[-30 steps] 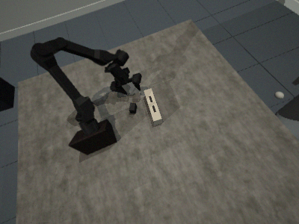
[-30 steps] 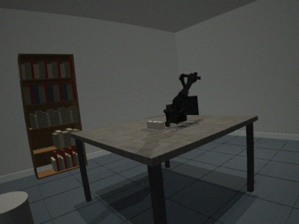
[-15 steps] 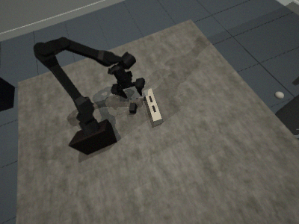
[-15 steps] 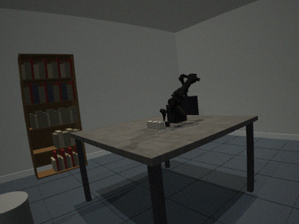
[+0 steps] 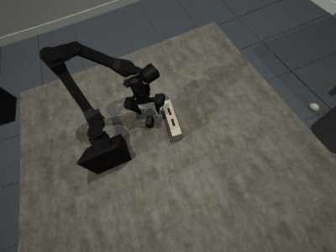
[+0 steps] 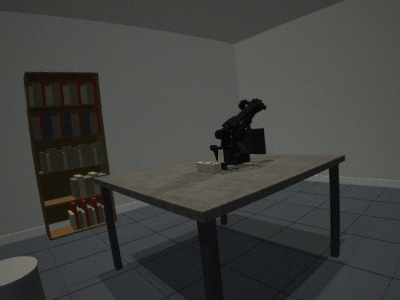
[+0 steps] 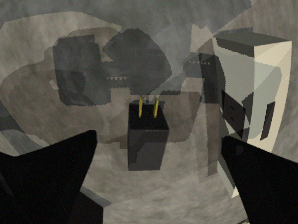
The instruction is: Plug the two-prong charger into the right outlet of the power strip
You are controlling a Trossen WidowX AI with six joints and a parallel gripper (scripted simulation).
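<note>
The two-prong charger lies 10 mm behind my gripper tip, 10 mm to the right of it and 40 mm below it.
</note>
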